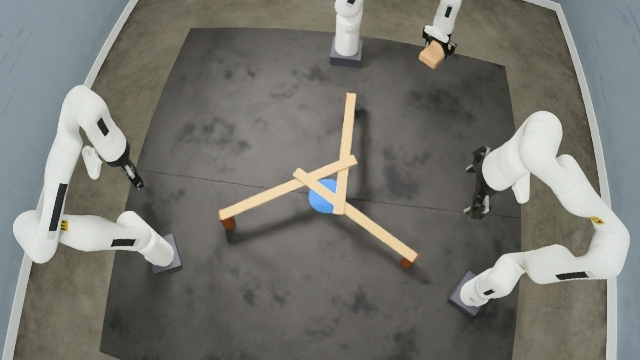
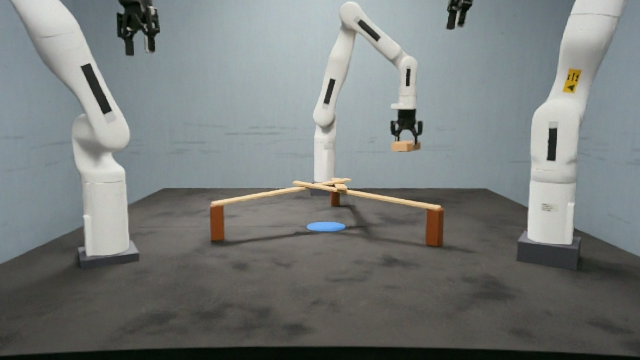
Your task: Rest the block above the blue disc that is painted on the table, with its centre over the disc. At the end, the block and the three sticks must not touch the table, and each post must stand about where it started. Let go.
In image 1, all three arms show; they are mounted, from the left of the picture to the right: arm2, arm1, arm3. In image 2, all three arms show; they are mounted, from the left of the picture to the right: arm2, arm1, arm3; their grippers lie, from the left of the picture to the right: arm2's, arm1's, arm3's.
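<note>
The block [image 1: 431, 56] [image 2: 404, 146] is held high at the back right by arm1's gripper [image 1: 437, 45] [image 2: 406, 141], shut on it. Arm2's gripper [image 1: 138, 184] [image 2: 139, 49] is open at the left. Arm3's gripper [image 1: 470, 190] [image 2: 456, 24] is open at the right. The left stick [image 1: 260, 196] [image 2: 255, 194], right stick [image 1: 380, 231] [image 2: 390, 198] and back stick [image 1: 347, 130] [image 2: 341, 188] rest outer ends on the left post [image 1: 228, 223] [image 2: 217, 223], right post [image 1: 406, 262] [image 2: 434, 227] and back post [image 2: 335, 199]. Their inner ends cross, raised above the blue disc [image 1: 318, 201] [image 2: 326, 227].
Arm2's base [image 1: 175, 255] [image 2: 108, 255] stands at the left, arm1's base [image 1: 346, 60] at the back and arm3's base [image 1: 462, 300] [image 2: 548, 252] at the right. The dark table [image 1: 280, 320] [image 2: 350, 310] lies under the posts, and walls stand around.
</note>
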